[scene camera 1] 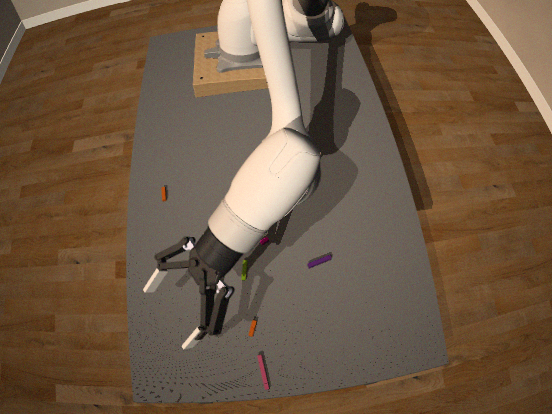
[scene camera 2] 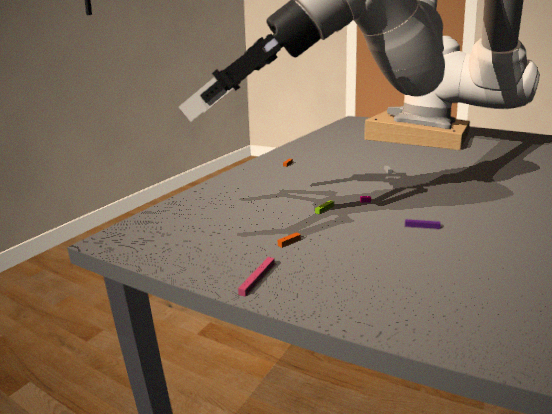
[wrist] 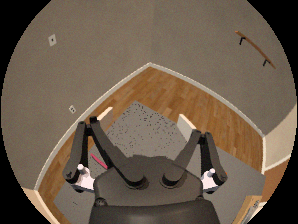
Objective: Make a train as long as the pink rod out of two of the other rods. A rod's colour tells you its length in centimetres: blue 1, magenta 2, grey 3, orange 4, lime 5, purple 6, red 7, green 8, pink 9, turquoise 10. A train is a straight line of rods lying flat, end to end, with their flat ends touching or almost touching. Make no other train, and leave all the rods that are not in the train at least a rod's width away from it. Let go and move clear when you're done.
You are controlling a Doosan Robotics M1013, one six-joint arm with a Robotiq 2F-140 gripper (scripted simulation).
Observation:
I see my gripper (scene camera 1: 166, 318).
My gripper shows as well in scene camera 2 (scene camera 2: 193, 109) and in the wrist view (wrist: 145, 117).

